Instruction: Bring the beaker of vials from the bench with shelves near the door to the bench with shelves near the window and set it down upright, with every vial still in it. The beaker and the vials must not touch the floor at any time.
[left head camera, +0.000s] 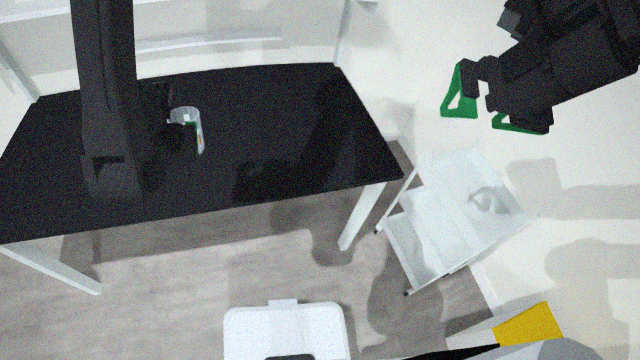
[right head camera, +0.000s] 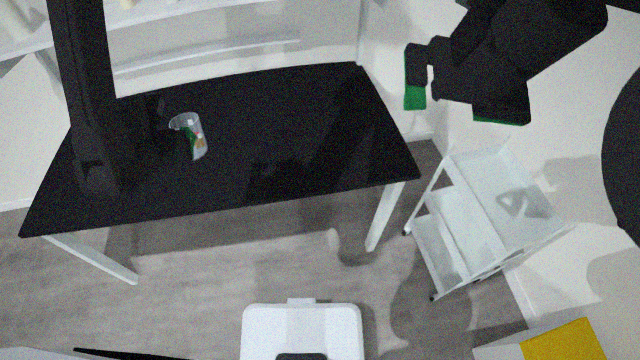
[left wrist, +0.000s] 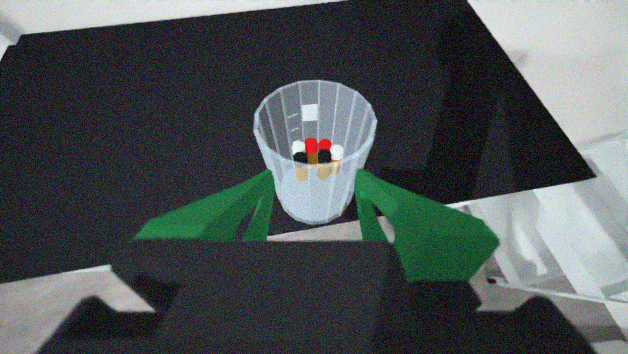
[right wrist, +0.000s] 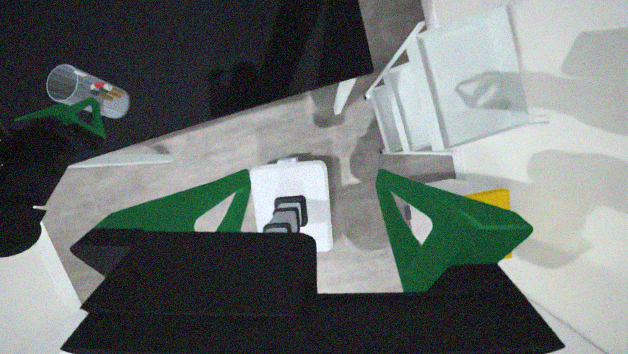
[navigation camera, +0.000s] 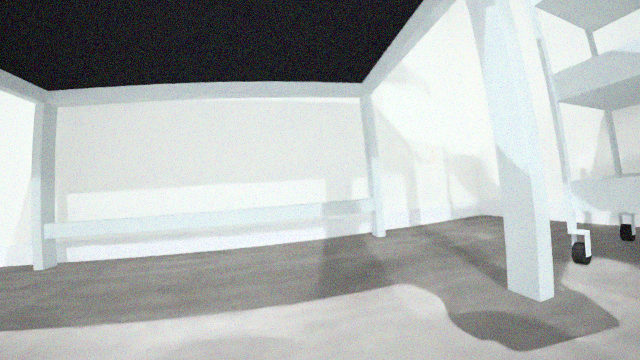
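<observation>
My left gripper (left wrist: 314, 177) is shut on the clear beaker (left head camera: 186, 114) (right head camera: 187, 121) (left wrist: 315, 200) (right wrist: 85, 82). The beaker looks upright, with several vials (left wrist: 311, 146) inside, capped red, white and black. It is over the left part of the black bench top (left head camera: 275, 100) (right head camera: 300, 100) (left wrist: 125, 125) (right wrist: 200, 40); whether its base touches cannot be told. In the left wrist view its bottom appears close to the bench's front edge. My right gripper (left head camera: 485, 122) (right head camera: 450, 112) (right wrist: 313, 176) is open and empty, to the right of the bench. The other bench does not show.
A white wheeled cart (left head camera: 450, 175) (right head camera: 490, 175) (right wrist: 450, 55) (navigation camera: 600, 75) stands beyond the bench's right end. A yellow-topped cabinet (left head camera: 530, 325) (right head camera: 565, 340) is at the lower right. A bench leg (navigation camera: 525, 200) stands ahead at the right. A low shelf (left head camera: 210, 40) crosses behind the top.
</observation>
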